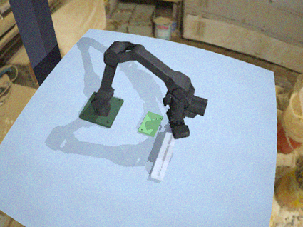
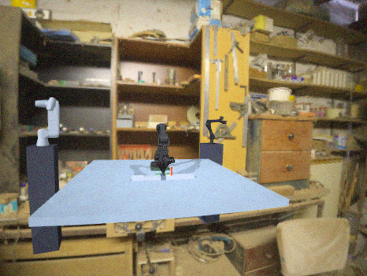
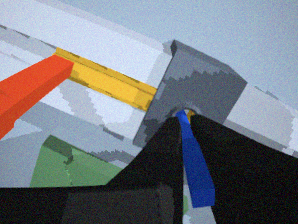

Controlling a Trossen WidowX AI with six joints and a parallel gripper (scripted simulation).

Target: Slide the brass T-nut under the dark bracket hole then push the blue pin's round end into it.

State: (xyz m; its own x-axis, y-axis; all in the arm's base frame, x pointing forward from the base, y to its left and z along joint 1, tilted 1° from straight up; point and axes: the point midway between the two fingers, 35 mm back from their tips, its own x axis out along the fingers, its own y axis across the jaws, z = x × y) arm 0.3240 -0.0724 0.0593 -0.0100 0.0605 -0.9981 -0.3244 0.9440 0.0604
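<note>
My gripper tip is now right at the blue pin. The rest, counted from my gripper tip: aluminum rail 2 cm below; green tray 11 cm behind, 4 cm below, 1 cm to the left.
</note>
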